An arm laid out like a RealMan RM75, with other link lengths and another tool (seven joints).
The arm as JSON. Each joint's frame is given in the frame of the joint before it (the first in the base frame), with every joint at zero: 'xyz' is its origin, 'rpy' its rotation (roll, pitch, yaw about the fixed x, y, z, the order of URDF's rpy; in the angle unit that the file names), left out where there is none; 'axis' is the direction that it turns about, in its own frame. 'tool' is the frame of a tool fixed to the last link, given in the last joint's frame.
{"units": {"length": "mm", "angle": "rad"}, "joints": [
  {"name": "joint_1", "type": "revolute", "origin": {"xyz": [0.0, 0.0, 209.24]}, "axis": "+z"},
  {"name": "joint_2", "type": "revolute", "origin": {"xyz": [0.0, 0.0, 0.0]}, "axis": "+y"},
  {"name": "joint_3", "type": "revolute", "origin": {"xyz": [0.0, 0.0, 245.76]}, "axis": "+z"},
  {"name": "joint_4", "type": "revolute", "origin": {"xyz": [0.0, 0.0, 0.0]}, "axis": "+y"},
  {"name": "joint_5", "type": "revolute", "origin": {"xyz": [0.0, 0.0, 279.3]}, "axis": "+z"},
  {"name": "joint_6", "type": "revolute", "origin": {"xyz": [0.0, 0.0, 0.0]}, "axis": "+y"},
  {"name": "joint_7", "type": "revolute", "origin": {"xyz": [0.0, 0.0, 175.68]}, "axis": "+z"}
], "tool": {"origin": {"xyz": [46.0, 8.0, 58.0], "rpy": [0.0, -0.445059, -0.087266]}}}
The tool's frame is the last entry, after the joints.
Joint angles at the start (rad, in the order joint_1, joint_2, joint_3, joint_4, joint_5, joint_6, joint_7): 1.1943 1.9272 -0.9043 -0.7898 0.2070 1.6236 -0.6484
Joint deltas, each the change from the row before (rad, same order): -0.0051 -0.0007 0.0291 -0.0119 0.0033 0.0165 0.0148; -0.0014 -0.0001 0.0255 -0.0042 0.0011 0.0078 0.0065; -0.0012 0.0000 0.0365 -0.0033 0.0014 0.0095 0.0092; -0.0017 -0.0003 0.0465 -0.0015 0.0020 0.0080 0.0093; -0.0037 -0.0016 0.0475 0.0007 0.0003 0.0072 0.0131; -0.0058 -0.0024 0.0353 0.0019 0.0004 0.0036 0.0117; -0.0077 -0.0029 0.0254 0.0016 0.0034 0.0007 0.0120; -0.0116 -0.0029 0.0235 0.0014 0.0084 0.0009 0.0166; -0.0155 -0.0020 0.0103 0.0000 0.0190 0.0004 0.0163; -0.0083 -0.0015 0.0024 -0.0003 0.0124 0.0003 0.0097; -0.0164 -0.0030 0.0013 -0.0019 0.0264 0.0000 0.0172
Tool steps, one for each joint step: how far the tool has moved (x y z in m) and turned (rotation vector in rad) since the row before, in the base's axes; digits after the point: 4 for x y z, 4 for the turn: -0.0011 -0.0028 0.0022 0.0129 0.0303 -0.0274; -0.0009 -0.0012 0.0010 0.0087 0.0241 -0.0167; -0.0011 -0.0016 0.0009 0.0116 0.0345 -0.0240; -0.0008 -0.0014 0.0008 0.0150 0.0438 -0.0283; 0.0007 -0.0017 0.0012 0.0173 0.0436 -0.0353; 0.0022 -0.0014 0.0012 0.0151 0.0327 -0.0309; 0.0026 -0.0010 0.0010 0.0146 0.0267 -0.0273; 0.0032 -0.0017 0.0005 0.0154 0.0307 -0.0331; 0.0028 -0.0022 -0.0009 0.0107 0.0294 -0.0279; 0.0010 -0.0010 -0.0004 0.0054 0.0151 -0.0140; 0.0016 -0.0017 -0.0006 0.0102 0.0280 -0.0231
